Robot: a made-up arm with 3 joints. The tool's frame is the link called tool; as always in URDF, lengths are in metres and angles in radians. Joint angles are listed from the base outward. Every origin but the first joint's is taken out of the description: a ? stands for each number. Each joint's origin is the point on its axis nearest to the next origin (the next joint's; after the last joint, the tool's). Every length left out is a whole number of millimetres.
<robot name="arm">
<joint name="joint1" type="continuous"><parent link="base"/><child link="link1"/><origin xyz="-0.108 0.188 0.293" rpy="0.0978 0.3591 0.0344"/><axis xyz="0 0 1"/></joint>
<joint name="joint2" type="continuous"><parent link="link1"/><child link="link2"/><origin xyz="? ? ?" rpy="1.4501 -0.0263 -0.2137"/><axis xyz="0 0 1"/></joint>
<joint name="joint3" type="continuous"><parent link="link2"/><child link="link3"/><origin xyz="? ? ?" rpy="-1.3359 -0.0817 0.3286"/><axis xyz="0 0 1"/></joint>
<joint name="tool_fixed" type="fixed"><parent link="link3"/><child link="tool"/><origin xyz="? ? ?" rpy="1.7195 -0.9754 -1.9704"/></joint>
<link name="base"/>
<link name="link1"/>
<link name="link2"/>
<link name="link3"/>
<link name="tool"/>
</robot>
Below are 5 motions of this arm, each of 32 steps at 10 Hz.
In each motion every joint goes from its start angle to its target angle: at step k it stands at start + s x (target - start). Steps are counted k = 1, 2, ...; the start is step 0. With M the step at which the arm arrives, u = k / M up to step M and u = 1 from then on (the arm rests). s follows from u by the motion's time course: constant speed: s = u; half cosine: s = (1 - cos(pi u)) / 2; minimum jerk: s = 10 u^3 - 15 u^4 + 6 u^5.
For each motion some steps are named. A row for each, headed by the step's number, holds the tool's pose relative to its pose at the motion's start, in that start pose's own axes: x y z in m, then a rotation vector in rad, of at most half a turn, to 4 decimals.
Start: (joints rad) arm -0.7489 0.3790 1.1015
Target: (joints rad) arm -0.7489 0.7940 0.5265
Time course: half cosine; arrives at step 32
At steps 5, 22, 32:
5: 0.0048 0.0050 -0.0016 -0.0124 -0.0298 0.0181
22: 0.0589 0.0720 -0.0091 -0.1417 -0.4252 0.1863
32: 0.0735 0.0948 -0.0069 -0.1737 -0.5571 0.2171

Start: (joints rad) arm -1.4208 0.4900 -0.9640
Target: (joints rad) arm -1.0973 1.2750 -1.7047
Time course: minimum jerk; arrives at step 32
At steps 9, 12, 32:
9: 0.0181 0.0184 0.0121 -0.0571 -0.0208 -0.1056
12: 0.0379 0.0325 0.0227 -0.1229 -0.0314 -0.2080
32: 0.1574 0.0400 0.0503 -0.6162 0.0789 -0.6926

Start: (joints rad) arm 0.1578 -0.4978 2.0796
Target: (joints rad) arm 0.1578 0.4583 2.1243
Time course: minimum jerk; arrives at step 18
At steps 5, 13, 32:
5: 0.0250 0.0224 -0.0116 0.0278 0.0414 0.1207
13: 0.0944 0.1855 -0.0751 0.1690 0.2752 0.7720
32: 0.0934 0.2195 -0.0854 0.1931 0.3200 0.8923

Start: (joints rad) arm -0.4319 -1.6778 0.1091
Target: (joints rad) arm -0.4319 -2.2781 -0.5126
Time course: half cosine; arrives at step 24
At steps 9, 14, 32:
9: -0.0379 -0.0432 -0.0014 -0.2843 0.0140 0.0807
14: -0.0743 -0.0899 0.0086 -0.5680 0.0222 0.1991
32: -0.1103 -0.1436 0.0343 -0.8744 0.0229 0.3790

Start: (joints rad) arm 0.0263 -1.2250 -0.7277
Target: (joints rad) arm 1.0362 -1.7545 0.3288
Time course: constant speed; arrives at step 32
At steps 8, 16, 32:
8: -0.0409 0.0493 0.0579 0.3843 0.1543 0.1924
16: -0.0806 0.0763 0.1177 0.7226 0.3224 0.4197
32: -0.1445 0.0794 0.2210 1.2118 0.6894 0.9759

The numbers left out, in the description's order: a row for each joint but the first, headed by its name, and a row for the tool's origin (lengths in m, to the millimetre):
joint2: 0.03 -0.241 0
joint3: 0.264 0.124 0
tool: 0.013 0.012 0

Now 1 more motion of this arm.
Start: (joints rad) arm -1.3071 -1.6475 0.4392
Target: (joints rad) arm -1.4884 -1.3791 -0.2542
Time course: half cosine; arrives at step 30
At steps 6, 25, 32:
6: 0.0052 -0.0002 0.0006 -0.0417 -0.0579 -0.0097
25: 0.0549 -0.0105 0.0174 -0.4476 -0.5388 -0.1553
32: 0.0590 -0.0120 0.0197 -0.4831 -0.5746 -0.1714

